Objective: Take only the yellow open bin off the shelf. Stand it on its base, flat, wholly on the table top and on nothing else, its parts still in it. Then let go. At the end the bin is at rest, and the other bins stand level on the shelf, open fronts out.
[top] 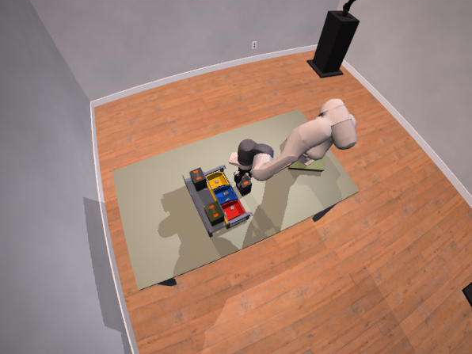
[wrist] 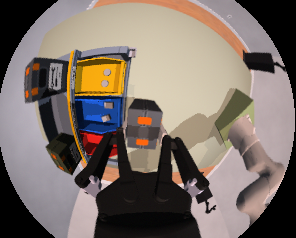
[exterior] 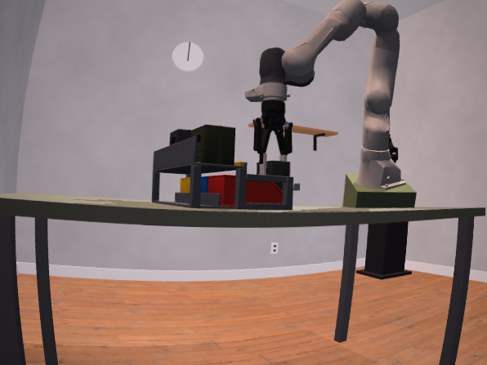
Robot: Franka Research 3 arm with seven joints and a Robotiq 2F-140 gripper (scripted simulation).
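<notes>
Right now my hand is 5 cm above the black box. The rest, counted from my hand: yellow bin 17 cm ahead, 8 cm to the right, 8 cm below; red bin 14 cm ahead, 14 cm to the left, 8 cm below; blue bin 15 cm ahead, 3 cm to the left, 8 cm below.
</notes>
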